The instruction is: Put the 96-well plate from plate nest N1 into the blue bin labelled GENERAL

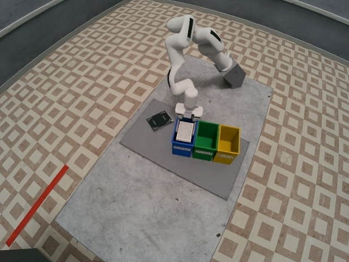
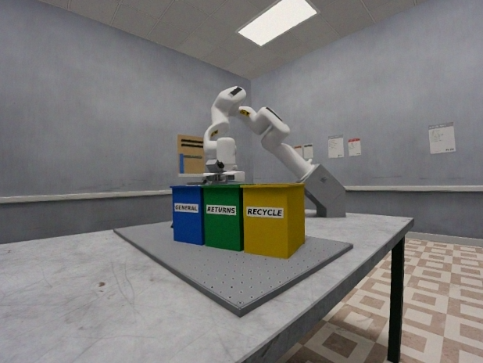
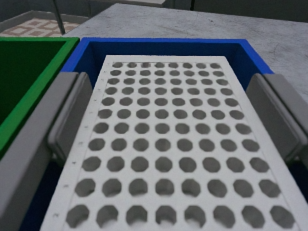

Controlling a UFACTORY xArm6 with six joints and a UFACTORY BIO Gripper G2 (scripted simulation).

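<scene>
The white 96-well plate lies 10 mm below my hand. From my hand the other things lie so: blue general bin (90 mm below); then green returns bin (40 mm behind, 130 mm to the left, 90 mm below); then yellow recycle bin (80 mm behind, 250 mm to the left, 90 mm below).
</scene>
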